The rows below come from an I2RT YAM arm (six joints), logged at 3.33 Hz.
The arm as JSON. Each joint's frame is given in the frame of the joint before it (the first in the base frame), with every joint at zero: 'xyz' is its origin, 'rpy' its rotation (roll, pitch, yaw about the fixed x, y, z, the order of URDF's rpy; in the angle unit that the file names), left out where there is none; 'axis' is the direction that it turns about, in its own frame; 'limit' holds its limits. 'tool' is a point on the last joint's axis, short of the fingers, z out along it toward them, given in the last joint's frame.
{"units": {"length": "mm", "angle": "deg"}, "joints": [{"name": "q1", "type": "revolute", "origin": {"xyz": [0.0, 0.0, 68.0]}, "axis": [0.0, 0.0, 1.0], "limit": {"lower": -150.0, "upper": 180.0}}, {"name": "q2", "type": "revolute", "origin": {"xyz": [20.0, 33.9, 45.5]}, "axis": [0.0, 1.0, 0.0], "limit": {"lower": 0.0, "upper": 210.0}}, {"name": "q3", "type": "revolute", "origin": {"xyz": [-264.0, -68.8, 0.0]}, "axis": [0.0, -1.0, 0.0], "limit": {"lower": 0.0, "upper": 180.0}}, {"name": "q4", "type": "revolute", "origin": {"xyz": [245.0, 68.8, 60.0]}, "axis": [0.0, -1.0, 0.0], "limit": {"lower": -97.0, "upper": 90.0}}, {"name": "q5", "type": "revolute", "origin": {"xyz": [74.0, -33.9, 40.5]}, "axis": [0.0, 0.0, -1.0], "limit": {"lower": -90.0, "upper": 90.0}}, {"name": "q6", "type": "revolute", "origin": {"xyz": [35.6, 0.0, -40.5]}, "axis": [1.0, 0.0, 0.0], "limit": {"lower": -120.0, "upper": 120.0}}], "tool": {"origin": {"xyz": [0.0, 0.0, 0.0], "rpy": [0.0, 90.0, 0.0]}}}
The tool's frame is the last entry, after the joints.
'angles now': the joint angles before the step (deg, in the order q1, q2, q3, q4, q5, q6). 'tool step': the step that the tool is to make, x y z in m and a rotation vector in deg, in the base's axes. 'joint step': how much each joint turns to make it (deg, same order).
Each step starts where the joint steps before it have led.
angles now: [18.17, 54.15, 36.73, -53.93, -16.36, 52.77]
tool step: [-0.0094, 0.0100, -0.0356, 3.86, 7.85, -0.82]
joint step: [3.77, 2.28, -7.00, 5.32, -4.74, 6.55]
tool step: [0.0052, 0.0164, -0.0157, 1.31, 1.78, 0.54]
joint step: [4.62, 4.96, -1.67, 7.29, -0.80, 4.77]
